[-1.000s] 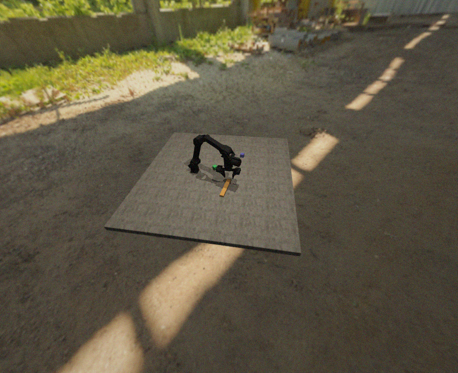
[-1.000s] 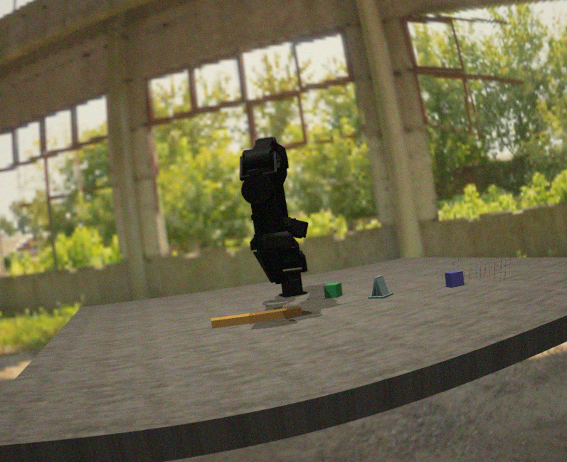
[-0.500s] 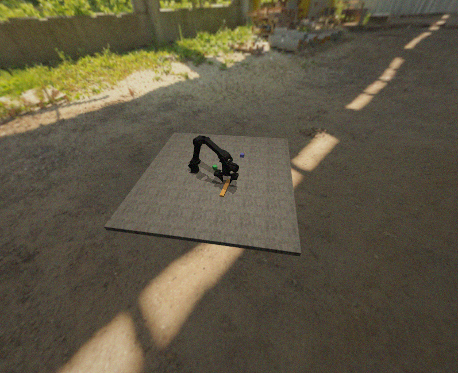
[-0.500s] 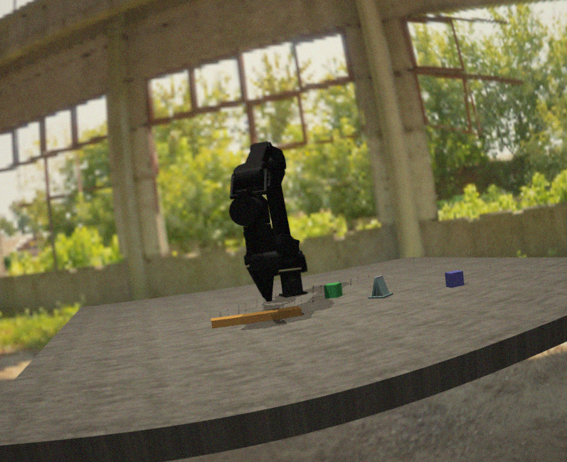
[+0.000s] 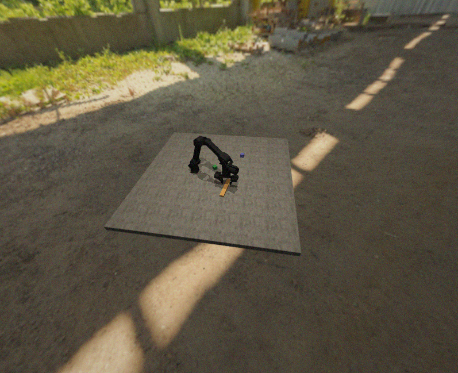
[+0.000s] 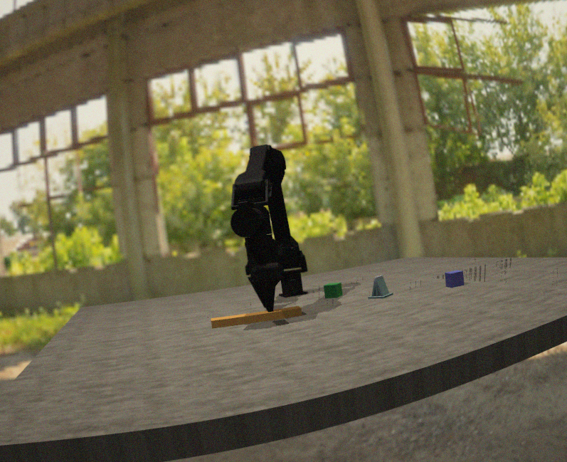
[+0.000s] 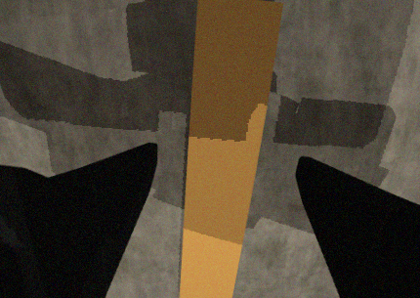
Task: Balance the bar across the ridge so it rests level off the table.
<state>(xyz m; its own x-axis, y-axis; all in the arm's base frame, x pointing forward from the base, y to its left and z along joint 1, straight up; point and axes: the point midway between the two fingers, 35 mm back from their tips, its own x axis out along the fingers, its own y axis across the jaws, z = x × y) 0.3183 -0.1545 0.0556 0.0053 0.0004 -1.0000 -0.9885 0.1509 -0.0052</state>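
Now: the bar 3 cm to the right of my gripper tip, 1 cm below it and 1 cm behind it. Also, from my gripper tip: green cube (21 cm to the left, 14 cm behind); blue cube (42 cm to the left, 8 cm ahead).
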